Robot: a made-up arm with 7 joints.
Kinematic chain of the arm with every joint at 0, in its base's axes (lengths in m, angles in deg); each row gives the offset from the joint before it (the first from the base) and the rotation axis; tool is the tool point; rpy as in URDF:
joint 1: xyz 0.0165 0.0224 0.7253 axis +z
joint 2: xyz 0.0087 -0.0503 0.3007 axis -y
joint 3: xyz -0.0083 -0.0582 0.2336 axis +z
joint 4: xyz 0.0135 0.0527 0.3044 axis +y
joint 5: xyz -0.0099 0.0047 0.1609 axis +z
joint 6: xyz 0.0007 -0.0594 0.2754 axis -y
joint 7: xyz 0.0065 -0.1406 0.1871 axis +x
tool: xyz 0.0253 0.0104 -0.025 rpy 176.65 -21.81 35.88
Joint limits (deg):
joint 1: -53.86..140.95
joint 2: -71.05..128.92
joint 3: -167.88..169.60
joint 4: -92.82..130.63
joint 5: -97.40..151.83
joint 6: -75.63..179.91
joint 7: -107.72..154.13
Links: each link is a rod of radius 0.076 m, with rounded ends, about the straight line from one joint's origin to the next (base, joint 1, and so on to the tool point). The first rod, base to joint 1, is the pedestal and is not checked.
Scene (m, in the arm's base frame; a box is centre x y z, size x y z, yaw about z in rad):
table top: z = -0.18
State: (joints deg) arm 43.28 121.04 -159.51 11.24 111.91 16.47 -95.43
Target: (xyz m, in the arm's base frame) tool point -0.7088 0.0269 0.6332
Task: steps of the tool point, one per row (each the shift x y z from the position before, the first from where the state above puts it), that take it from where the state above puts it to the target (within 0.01 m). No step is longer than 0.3 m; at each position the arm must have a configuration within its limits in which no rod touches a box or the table.
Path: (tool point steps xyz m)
1: -0.1983 0.1171 0.0854
2: -0.1476 0.1932 0.0994
3: -0.0666 0.2402 0.1111
4: 0.0290 0.2457 0.1204

